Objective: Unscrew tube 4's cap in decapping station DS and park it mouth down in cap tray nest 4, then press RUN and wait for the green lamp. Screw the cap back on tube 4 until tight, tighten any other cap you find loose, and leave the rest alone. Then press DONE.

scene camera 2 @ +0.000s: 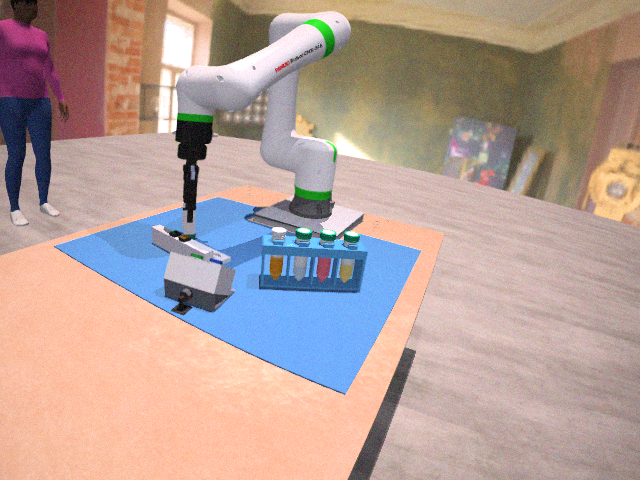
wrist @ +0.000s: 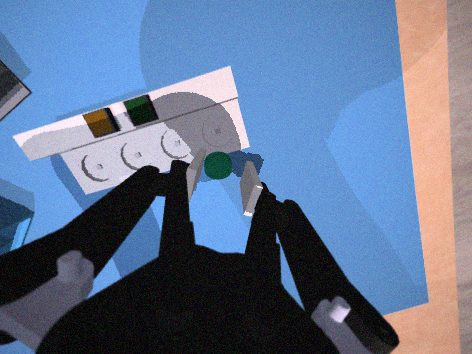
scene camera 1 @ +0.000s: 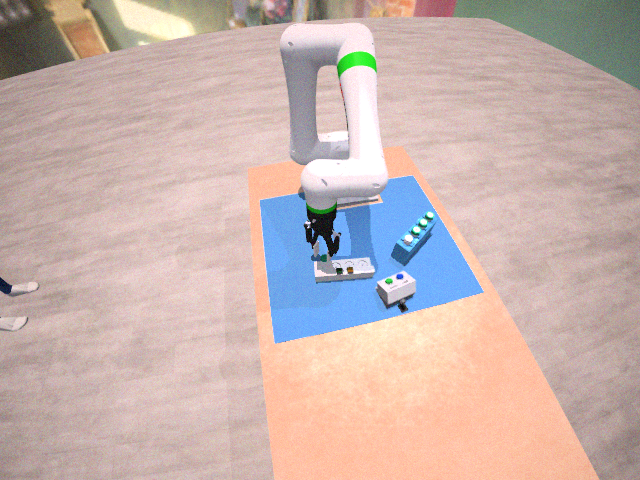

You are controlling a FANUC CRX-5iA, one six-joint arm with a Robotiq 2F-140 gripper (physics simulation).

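Frame: origin at the arm's base, x ahead, y right, z down, level; millimetres.
Seen in the pictures: gripper, fingertip midpoint: [scene camera 2: 188, 230] [wrist: 223, 166] [scene camera 1: 322, 256]; arm's base, link origin: [scene camera 2: 310, 210].
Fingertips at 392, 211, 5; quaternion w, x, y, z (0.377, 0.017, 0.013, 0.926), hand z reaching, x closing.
Pixels of each thing's top centre, then the offset from my fingertips to it, as dx, dy, dz. "spot": a spot on its surface instead.
- loose green cap, top centre: [wrist: 217, 169] [scene camera 1: 324, 256] +2, -7, -4
- white cap tray, top centre: [wrist: 133, 146] [scene camera 2: 189, 231] [scene camera 1: 343, 263] +68, -59, -31
- blue rack, top centre: [scene camera 2: 315, 239] [scene camera 1: 418, 228] +44, -377, -80
- white control box, top centre: [scene camera 2: 199, 255] [scene camera 1: 399, 282] +214, -205, -61
- green button, top centre: [scene camera 1: 389, 280] +194, -181, -52
- blue button, top centre: [scene camera 1: 400, 275] +191, -226, -52
- green block, surface spot: [wrist: 141, 110] spot: +90, -32, -31
- amber block, surface spot: [wrist: 100, 123] spot: +99, -71, -31
A loose green cap [scene camera 1: 324, 257] [wrist: 218, 165] lies off the long edge of the white cap tray [scene camera 1: 344, 276] [scene camera 2: 162, 240] [wrist: 232, 115], near the end nest. My gripper [scene camera 1: 322, 256] [scene camera 2: 189, 230] [wrist: 223, 166] is part open, pointing down low over the cap. The cap shows between its fingertips in the wrist view, closer to the left finger; neither finger holds it. The four visible nests hold no cap. The blue rack [scene camera 1: 413, 248] [scene camera 2: 310, 287] holds one tube with a white top [scene camera 1: 408, 239] [scene camera 2: 279, 234] and orange liquid, and three green-capped tubes. Cap tightness cannot be told.
A white control box [scene camera 1: 397, 289] [scene camera 2: 193, 273] with a green button [scene camera 1: 389, 281] and a blue button [scene camera 1: 399, 276] stands in front of the tray. A green block [wrist: 141, 110] and an amber block [wrist: 100, 123] sit on the tray's raised strip; whether either is lit is unclear.
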